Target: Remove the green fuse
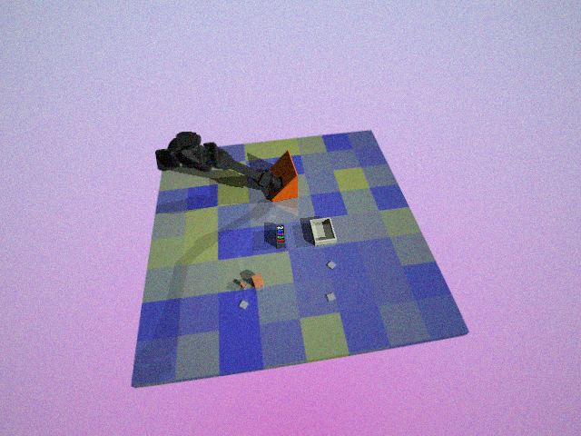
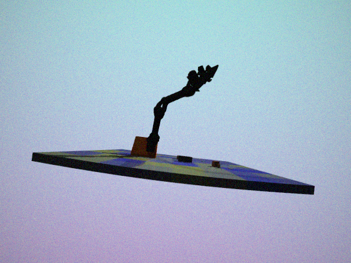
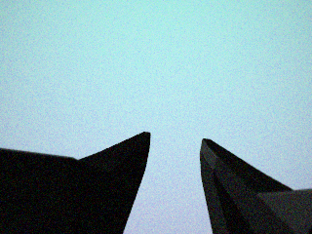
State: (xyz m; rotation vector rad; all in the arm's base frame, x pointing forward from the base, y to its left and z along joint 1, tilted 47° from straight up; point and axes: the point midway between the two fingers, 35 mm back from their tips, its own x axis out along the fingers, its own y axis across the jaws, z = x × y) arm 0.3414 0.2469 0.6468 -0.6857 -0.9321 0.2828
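My gripper tip is 12 cm past the green fuse, 28 cm to the right of it and 65 cm above it. Also, from my gripper tip: blue fuse (16 cm behind, 28 cm to the left, 65 cm below); then red fuse (10 cm behind, 27 cm to the left, 65 cm below); then purple fuse (14 cm behind, 28 cm to the left, 65 cm below).
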